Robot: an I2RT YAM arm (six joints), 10 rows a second.
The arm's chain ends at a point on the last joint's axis. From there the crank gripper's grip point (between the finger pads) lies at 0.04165 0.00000 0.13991 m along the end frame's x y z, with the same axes.
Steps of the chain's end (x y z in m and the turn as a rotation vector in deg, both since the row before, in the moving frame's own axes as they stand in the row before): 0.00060 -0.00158 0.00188 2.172 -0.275 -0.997; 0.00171 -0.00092 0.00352 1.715 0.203 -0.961; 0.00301 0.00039 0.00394 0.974 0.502 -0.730; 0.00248 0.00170 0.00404 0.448 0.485 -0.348; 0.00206 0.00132 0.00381 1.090 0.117 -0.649; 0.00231 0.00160 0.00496 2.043 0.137 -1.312; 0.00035 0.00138 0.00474 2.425 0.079 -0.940; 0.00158 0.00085 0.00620 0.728 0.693 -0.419; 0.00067 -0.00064 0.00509 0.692 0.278 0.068; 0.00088 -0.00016 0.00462 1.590 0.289 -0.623; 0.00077 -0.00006 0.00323 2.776 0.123 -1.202; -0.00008 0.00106 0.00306 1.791 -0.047 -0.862
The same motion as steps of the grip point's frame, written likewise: -0.00012 -0.00760 0.00196 2.172 -0.275 -0.997; 0.00216 -0.00581 0.00330 1.715 0.203 -0.961; 0.00422 -0.00252 0.00355 0.974 0.502 -0.730; 0.00366 0.00035 0.00368 0.448 0.485 -0.348; 0.00233 -0.00181 0.00369 1.090 0.117 -0.649; 0.00258 -0.00434 0.00475 2.043 0.137 -1.312; 0.00049 -0.00522 0.00454 2.425 0.079 -0.940; 0.00326 -0.00124 0.00567 0.728 0.693 -0.419; 0.00135 -0.00228 0.00488 0.692 0.278 0.068; 0.00156 -0.00450 0.00435 1.590 0.289 -0.623; 0.00099 -0.00771 0.00295 2.776 0.123 -1.202; -0.00023 -0.00394 0.00302 1.791 -0.047 -0.862
